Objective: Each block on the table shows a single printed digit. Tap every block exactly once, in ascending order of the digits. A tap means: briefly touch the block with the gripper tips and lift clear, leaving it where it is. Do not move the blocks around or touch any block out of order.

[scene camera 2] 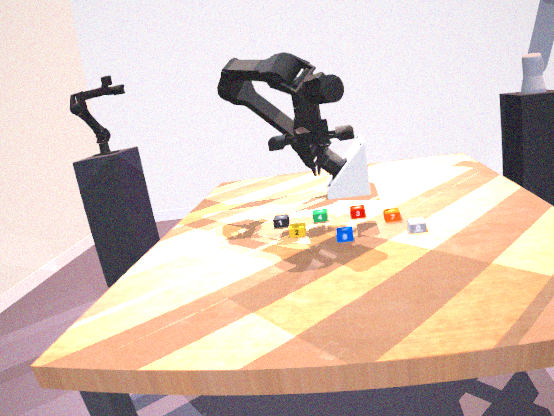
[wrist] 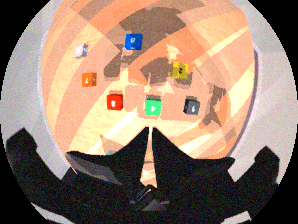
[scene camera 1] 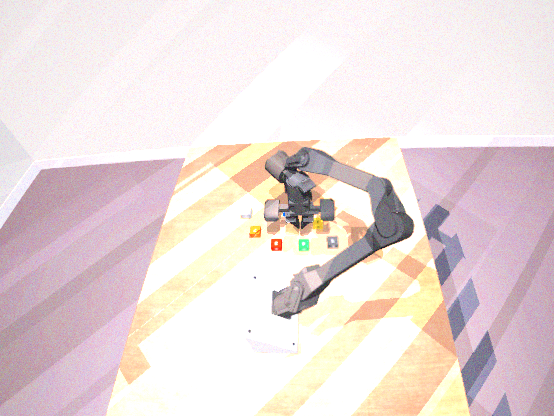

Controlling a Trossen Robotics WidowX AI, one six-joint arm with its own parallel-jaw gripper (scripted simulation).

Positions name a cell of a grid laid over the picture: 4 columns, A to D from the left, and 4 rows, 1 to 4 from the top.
Scene:
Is my gripper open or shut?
Shut.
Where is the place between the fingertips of my gripper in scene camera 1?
At C3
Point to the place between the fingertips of my gripper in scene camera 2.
C2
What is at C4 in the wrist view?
My gripper.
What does my gripper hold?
Nothing.

